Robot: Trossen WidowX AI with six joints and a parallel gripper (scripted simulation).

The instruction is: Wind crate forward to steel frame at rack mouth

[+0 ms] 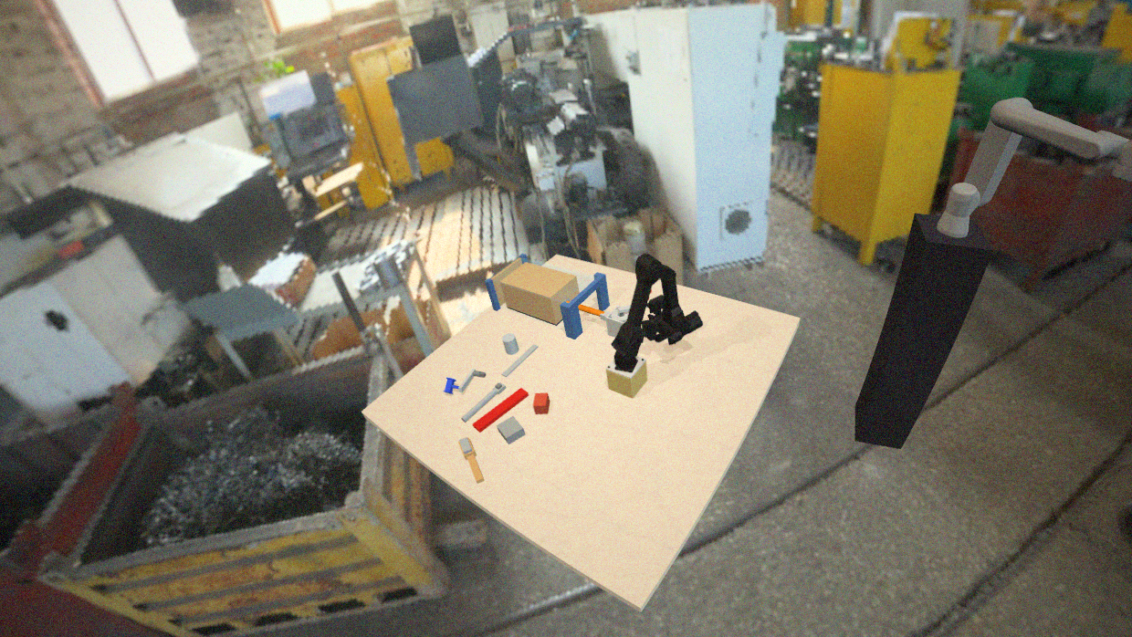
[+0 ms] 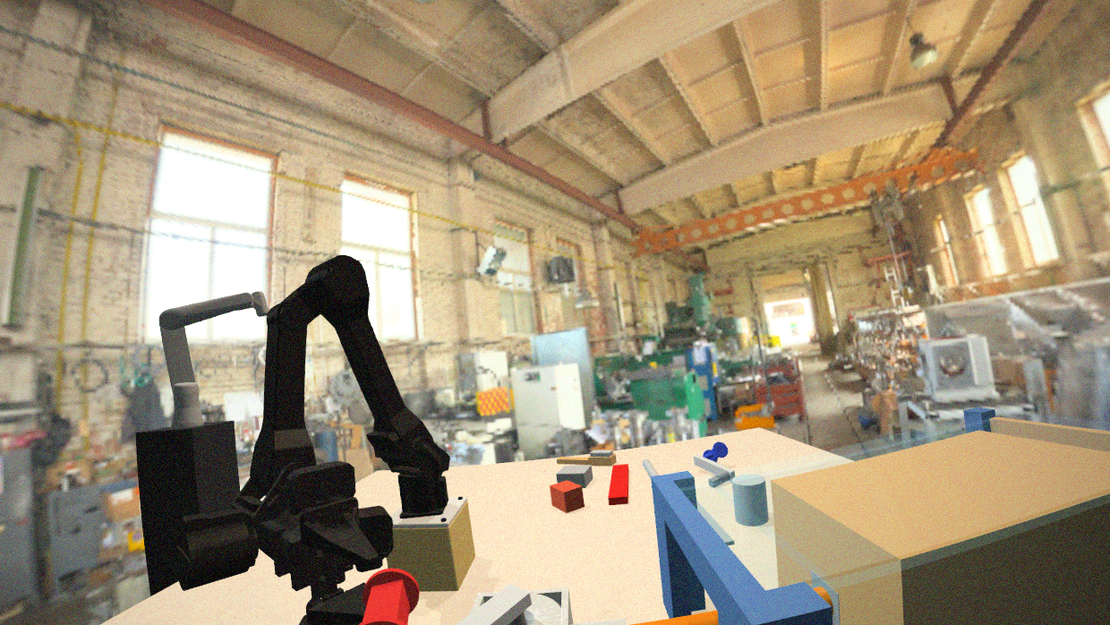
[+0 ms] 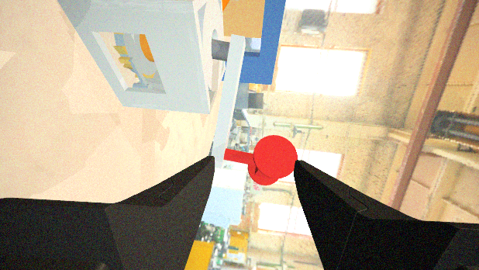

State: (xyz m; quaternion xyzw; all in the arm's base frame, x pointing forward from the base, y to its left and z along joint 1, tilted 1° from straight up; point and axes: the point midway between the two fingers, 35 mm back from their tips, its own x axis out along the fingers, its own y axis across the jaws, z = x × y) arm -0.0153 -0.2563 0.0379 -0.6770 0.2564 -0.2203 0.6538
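Right now the red-knobbed winch handle is 60 mm ahead of my gripper tip, 50 mm to the right of it and 20 mm below it. From my gripper tip the other things lie so: red knob (30 mm ahead, 70 mm to the right); blue steel frame (270 mm ahead, 40 mm to the right, 30 mm below); grey winch (100 mm ahead, 10 mm to the right, 100 mm below).
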